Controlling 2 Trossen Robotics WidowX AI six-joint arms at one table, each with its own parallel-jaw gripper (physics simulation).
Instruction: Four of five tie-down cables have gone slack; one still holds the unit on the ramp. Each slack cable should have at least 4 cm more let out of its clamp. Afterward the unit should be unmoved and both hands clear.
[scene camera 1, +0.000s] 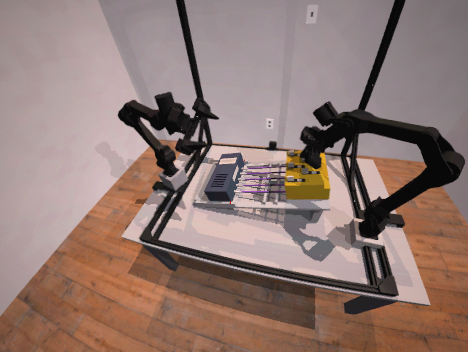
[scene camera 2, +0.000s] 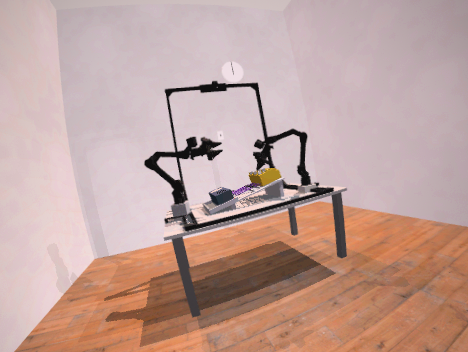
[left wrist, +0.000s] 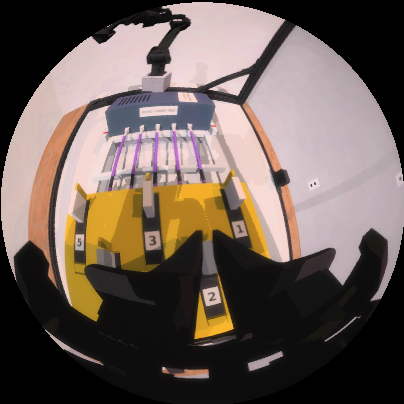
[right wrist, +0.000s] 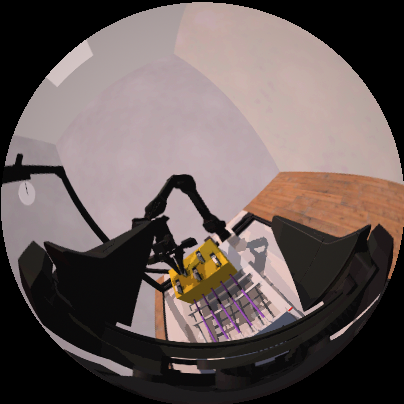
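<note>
The dark blue unit (scene camera 1: 220, 180) (scene camera 2: 220, 195) (left wrist: 125, 119) sits at the low end of the white ramp. Purple cables (left wrist: 156, 155) run from it to the yellow clamp block (scene camera 1: 312, 191) (scene camera 2: 270, 176) (left wrist: 185, 212) (right wrist: 207, 286). Grey levers of clamp 5 (left wrist: 79, 205), clamp 3 (left wrist: 148, 197) and clamp 1 (left wrist: 234, 192) stand up; another lever (left wrist: 106, 256) is partly behind a finger. My left gripper (scene camera 1: 313, 164) (scene camera 2: 260, 167) (left wrist: 206, 235) is shut on the grey lever of clamp 2 (left wrist: 208, 257). My right gripper (scene camera 1: 210, 131) (scene camera 2: 220, 148) is open and empty, raised beyond the unit.
The ramp (scene camera 1: 255, 205) stands on the white table (scene camera 1: 225, 240). A black frame (scene camera 1: 250, 270) edges the table, with uprights at the back. White crossbars lie under the cables between the unit and the block. The left arm reaches over the block from the picture's right.
</note>
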